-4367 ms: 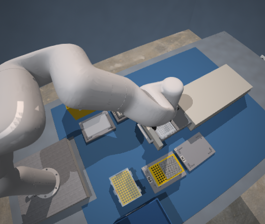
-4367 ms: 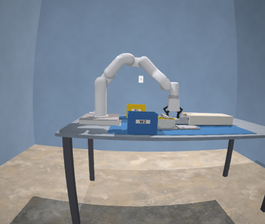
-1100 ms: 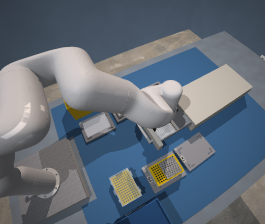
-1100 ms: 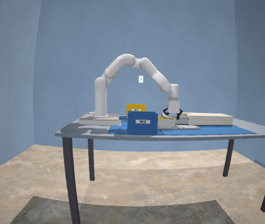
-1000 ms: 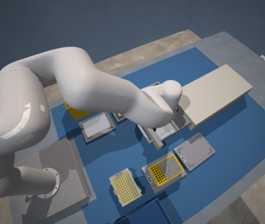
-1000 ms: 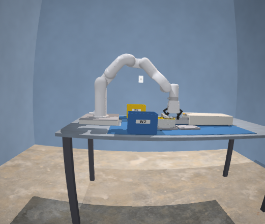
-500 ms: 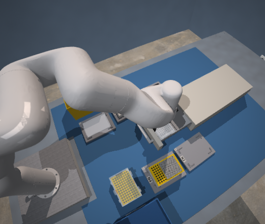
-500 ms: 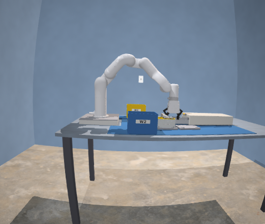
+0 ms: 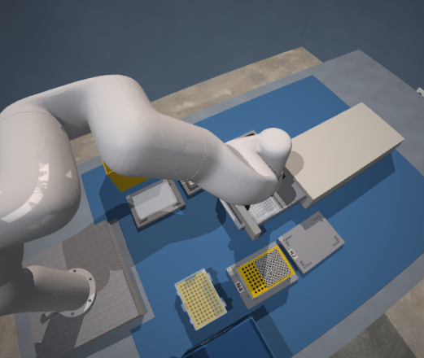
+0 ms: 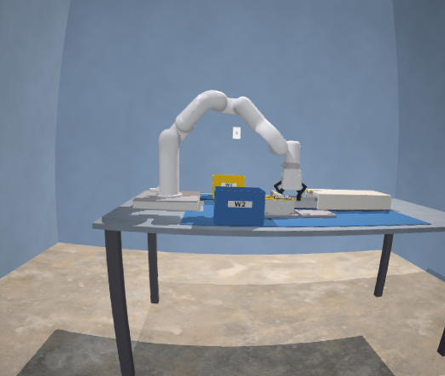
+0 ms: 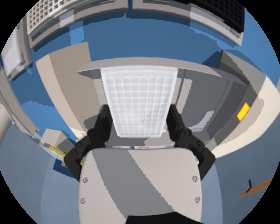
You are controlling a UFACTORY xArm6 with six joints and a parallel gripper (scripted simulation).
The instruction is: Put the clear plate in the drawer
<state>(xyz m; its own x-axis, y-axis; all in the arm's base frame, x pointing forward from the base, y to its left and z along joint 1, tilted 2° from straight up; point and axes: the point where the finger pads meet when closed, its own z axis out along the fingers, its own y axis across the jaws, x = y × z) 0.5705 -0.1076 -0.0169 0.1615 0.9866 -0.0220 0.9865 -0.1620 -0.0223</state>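
Right now my hand is 3 cm short of the drawer, 1 cm to the left of it and 1 cm above it. The rest, counted from my hand: white plate: 20 cm to the left, 6 cm behind, 2 cm below; black plate: 17 cm to the left, 11 cm ahead, 2 cm below; work nest N2: 20 cm to the right, 4 cm ahead, 3 cm below.
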